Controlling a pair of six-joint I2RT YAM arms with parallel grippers.
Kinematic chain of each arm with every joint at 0, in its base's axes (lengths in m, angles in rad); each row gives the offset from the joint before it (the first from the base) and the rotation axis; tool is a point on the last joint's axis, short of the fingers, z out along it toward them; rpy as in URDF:
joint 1: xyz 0 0 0.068 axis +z
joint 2: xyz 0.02 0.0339 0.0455 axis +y
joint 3: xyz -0.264 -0.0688 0 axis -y
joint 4: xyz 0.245 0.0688 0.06 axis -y
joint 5: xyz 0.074 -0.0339 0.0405 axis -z
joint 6: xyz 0.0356 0 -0.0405 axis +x
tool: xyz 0 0 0 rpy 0 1.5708 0
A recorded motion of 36 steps. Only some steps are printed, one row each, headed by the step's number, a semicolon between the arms.
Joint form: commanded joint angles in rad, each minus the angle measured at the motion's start. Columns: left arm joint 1, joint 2, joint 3, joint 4, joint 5, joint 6; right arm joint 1, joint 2, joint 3, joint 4, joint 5, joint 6.
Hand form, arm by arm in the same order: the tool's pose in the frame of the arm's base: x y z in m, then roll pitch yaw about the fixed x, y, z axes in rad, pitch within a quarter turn. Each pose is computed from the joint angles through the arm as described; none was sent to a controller.
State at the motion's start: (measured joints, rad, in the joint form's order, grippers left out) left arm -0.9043 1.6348 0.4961 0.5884 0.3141 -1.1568; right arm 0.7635 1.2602 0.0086 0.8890 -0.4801 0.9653
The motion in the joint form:
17: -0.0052 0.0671 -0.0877 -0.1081 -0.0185 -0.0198; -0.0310 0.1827 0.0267 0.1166 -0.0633 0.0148
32: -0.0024 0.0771 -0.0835 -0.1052 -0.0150 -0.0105; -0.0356 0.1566 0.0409 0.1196 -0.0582 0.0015
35: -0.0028 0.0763 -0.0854 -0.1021 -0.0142 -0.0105; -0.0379 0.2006 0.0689 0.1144 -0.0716 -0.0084
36: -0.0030 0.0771 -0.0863 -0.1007 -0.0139 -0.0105; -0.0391 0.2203 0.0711 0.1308 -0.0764 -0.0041
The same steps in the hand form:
17: 0.1475 -0.2065 0.0775 -2.3415 0.0686 -2.9639; 0.1226 0.1350 0.1025 1.9356 0.3517 3.0150
32: 0.1487 -0.2070 0.0763 -2.3433 0.0716 -2.9701; 0.1265 0.1372 0.1098 1.9033 0.3937 2.9981
35: 0.1484 -0.2068 0.0763 -2.3413 0.0721 -2.9709; 0.1316 0.1417 0.1077 1.9186 0.3856 3.0172
36: 0.1482 -0.2067 0.0760 -2.3414 0.0717 -2.9713; 0.1325 0.1423 0.1063 1.9176 0.3795 3.0187

